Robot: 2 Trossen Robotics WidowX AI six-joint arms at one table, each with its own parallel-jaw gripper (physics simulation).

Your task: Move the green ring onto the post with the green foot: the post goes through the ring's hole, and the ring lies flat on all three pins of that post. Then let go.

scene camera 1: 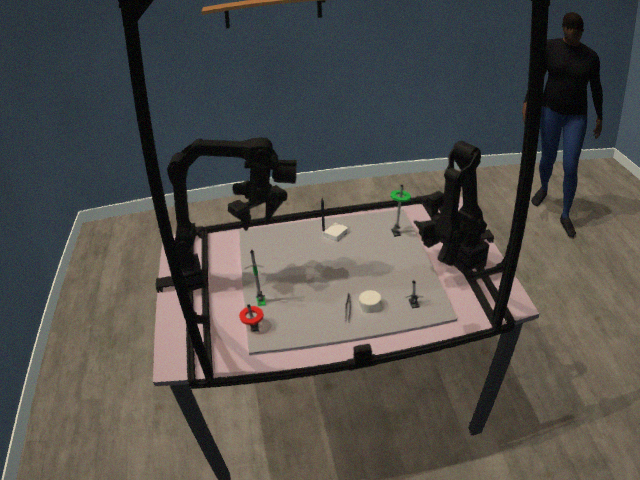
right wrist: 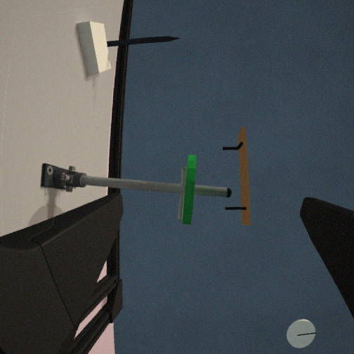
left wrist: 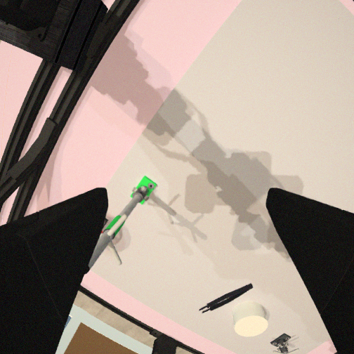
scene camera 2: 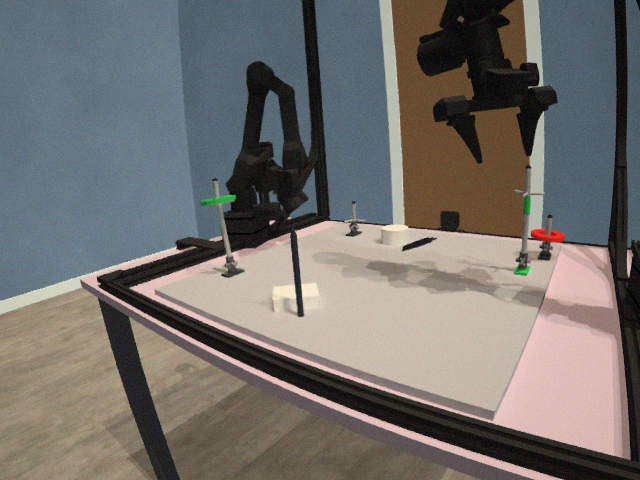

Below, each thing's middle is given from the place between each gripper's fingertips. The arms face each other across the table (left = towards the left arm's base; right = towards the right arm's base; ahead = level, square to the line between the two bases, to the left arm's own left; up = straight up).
Labels:
Now: the white block [scene camera 2: 284, 297] 220 mm ahead of my left hand, 250 mm to the right of it and 200 mm below it.
I see the white block 260 mm to the left of my right hand, 150 mm below it and 120 mm ahead of it.

